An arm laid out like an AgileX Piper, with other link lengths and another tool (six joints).
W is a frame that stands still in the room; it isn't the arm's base.
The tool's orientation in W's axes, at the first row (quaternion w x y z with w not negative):
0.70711, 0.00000, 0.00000, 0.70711
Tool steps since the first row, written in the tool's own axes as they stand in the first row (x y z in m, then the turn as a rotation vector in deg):
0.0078, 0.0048, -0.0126, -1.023, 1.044, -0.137
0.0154, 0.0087, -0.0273, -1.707, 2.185, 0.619
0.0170, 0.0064, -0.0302, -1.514, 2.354, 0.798
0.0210, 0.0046, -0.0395, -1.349, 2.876, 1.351
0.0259, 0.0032, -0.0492, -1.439, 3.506, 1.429
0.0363, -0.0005, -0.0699, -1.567, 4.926, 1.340
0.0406, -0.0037, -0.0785, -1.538, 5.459, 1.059
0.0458, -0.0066, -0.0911, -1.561, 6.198, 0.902
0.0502, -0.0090, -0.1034, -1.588, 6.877, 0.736
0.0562, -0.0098, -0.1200, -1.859, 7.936, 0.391
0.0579, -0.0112, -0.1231, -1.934, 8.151, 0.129
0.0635, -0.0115, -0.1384, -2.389, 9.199, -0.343
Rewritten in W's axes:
-0.0048, 0.0078, -0.0126, -1.044, -1.023, -0.137
-0.0087, 0.0154, -0.0273, -2.185, -1.707, 0.619
-0.0064, 0.0170, -0.0302, -2.354, -1.514, 0.798
-0.0046, 0.0210, -0.0395, -2.876, -1.349, 1.351
-0.0032, 0.0259, -0.0492, -3.506, -1.439, 1.429
0.0005, 0.0363, -0.0699, -4.926, -1.567, 1.340
0.0037, 0.0406, -0.0785, -5.459, -1.538, 1.059
0.0066, 0.0458, -0.0911, -6.198, -1.561, 0.902
0.0090, 0.0502, -0.1034, -6.877, -1.588, 0.736
0.0098, 0.0562, -0.1200, -7.936, -1.859, 0.391
0.0112, 0.0579, -0.1231, -8.151, -1.934, 0.129
0.0115, 0.0635, -0.1384, -9.199, -2.389, -0.343

